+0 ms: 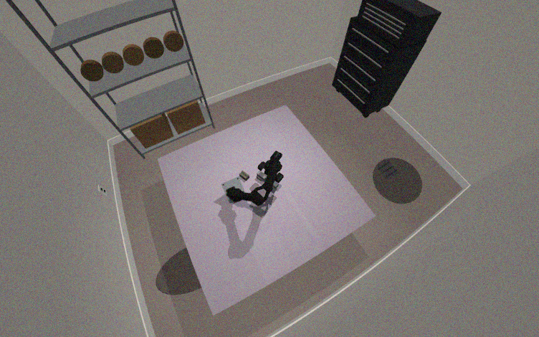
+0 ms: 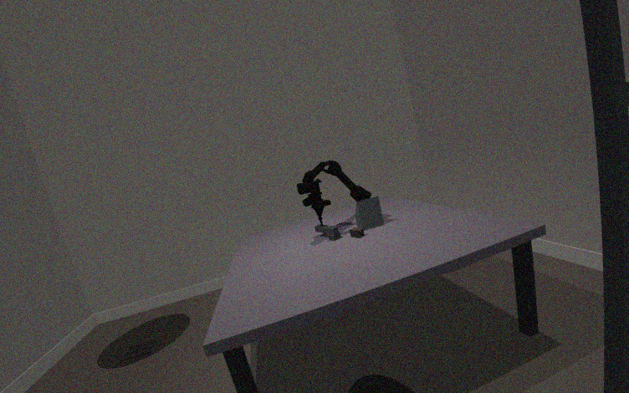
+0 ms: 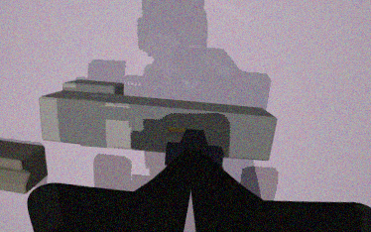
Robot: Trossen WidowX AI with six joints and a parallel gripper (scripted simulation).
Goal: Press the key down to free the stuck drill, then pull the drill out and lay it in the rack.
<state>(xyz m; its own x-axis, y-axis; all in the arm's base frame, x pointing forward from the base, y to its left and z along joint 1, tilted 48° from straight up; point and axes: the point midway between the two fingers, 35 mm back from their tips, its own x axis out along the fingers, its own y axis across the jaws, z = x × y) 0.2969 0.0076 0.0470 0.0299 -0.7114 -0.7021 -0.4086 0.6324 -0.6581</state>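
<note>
Right now the drill is 7 cm below my gripper tip, 5 cm to the left of it and 3 cm behind it. From my gripper tip the other things lie so: olive-grey block: 15 cm to the left, 15 cm behind, 10 cm below; then drill sleeve: 8 cm below, 3 cm to the left, 2 cm behind.
</note>
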